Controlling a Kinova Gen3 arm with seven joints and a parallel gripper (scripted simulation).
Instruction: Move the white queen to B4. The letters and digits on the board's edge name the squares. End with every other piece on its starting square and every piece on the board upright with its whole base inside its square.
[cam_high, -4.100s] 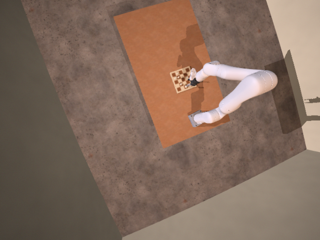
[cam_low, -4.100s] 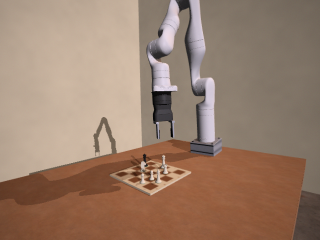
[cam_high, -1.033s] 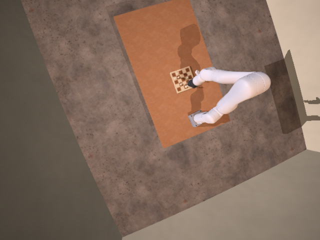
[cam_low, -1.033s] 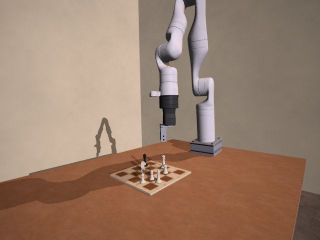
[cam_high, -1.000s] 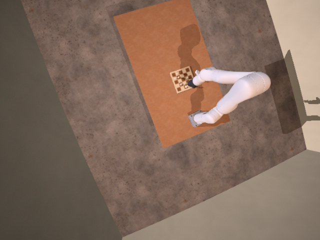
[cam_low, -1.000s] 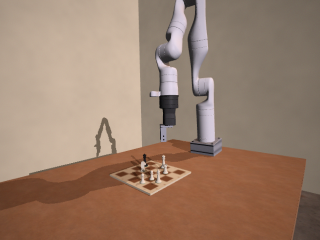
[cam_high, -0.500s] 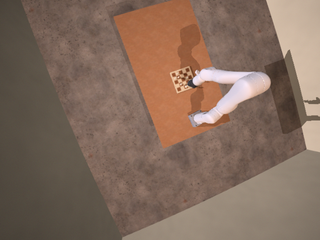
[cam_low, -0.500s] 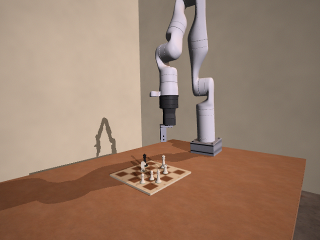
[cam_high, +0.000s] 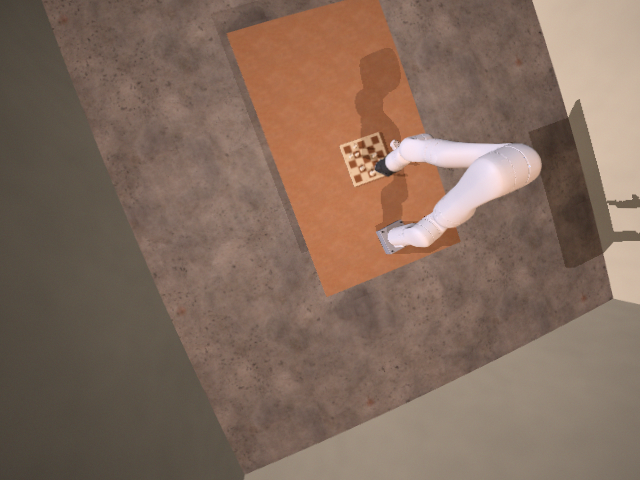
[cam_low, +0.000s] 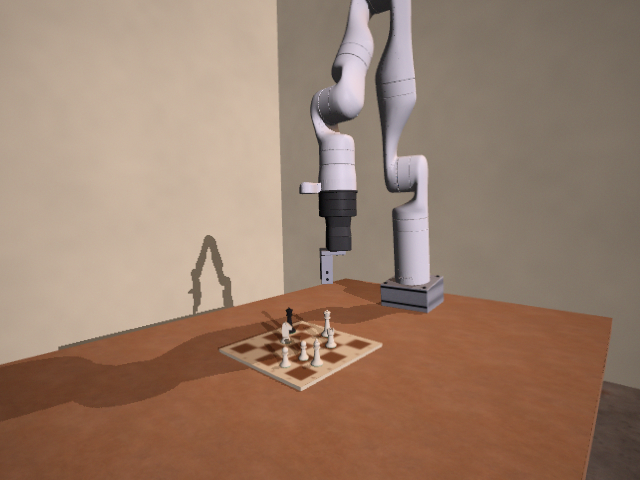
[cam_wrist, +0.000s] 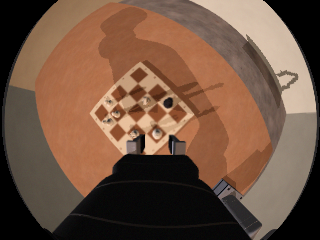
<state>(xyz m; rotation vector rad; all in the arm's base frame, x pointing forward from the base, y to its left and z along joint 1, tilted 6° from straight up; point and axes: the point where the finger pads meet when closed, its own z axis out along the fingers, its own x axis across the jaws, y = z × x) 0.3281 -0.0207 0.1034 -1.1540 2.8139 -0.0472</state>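
My hand is 110 mm above the white piece, 40 mm to the right of it and 40 mm short of it. From my hand the other things lie so: chessboard (130 mm below, 80 mm ahead); black piece (100 mm below, 70 mm to the right, 40 mm ahead).
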